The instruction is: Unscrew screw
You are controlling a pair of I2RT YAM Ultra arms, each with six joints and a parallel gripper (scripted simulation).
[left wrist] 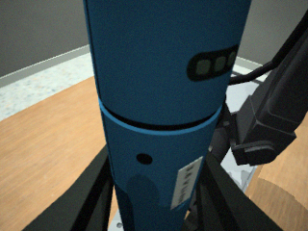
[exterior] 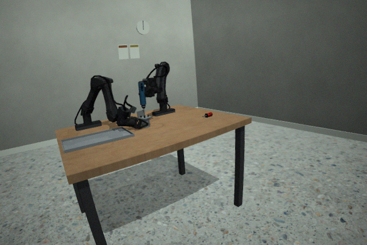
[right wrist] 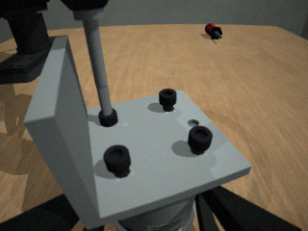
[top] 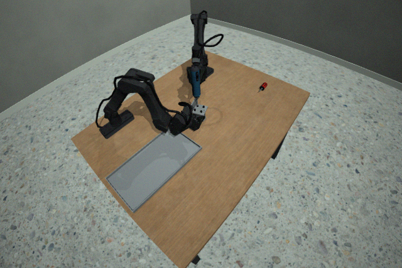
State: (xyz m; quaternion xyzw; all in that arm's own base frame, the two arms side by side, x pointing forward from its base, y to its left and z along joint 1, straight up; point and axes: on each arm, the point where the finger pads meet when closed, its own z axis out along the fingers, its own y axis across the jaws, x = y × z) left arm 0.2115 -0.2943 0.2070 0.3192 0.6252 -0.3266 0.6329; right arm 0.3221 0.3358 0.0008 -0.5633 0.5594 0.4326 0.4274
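My right gripper is now 10 mm below the joint module. From my right hand the other things lie so: grey L-shaped bracket: 50 mm above; then flat grey tray: 70 mm ahead, 350 mm to the right, 20 mm below; then screw: 20 mm behind, 10 mm to the left, 40 mm above.
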